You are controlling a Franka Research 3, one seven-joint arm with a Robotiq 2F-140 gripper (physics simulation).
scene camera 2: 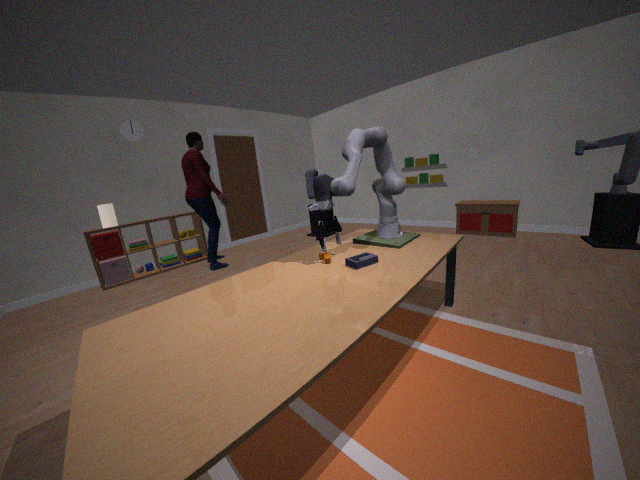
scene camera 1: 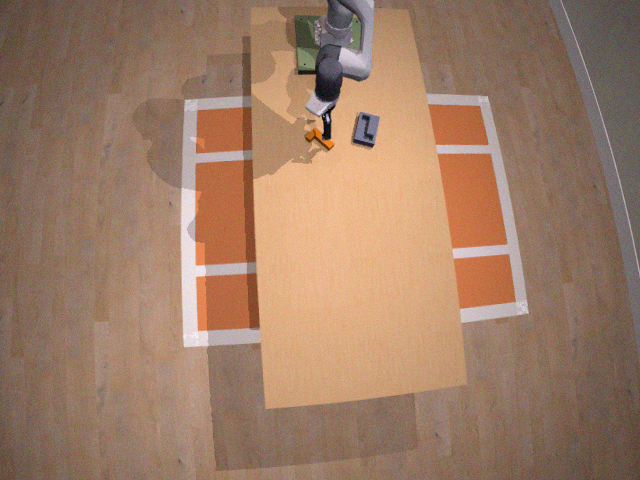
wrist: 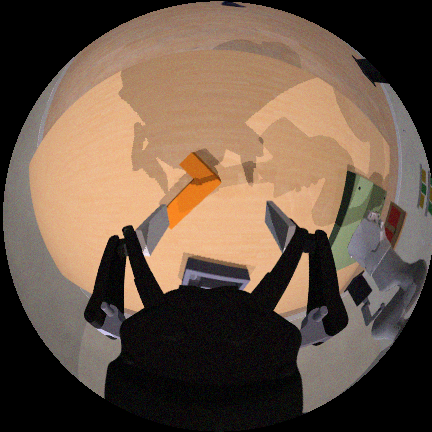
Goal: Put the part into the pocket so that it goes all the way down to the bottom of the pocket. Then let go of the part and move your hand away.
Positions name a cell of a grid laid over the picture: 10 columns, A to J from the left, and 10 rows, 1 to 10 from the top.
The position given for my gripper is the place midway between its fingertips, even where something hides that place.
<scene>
My gripper (wrist: E5) is open and holds nothing. Also in view: an orange L-shaped part (wrist: E5). I also see a pocket block (wrist: E7).
</scene>
